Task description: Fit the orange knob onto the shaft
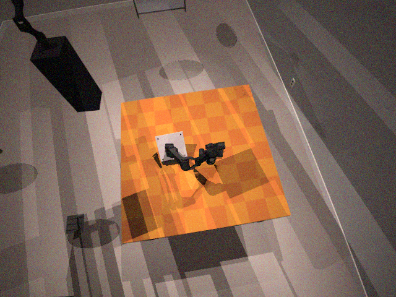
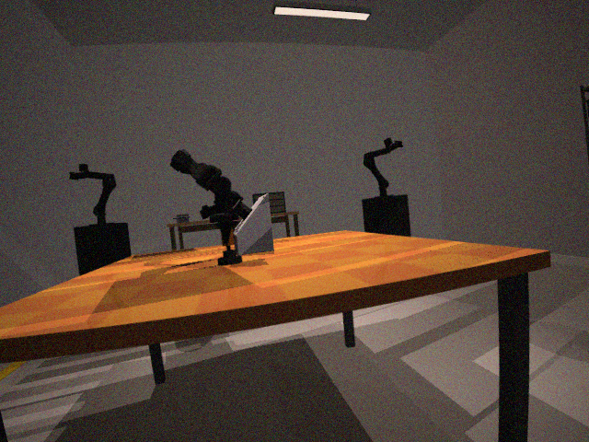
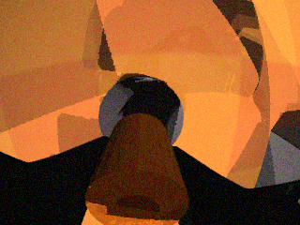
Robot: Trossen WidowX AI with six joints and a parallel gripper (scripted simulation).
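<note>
My gripper tip is now 20 mm below the orange knob. Also, from my gripper tip: round dark pedestal (40 mm below).
</note>
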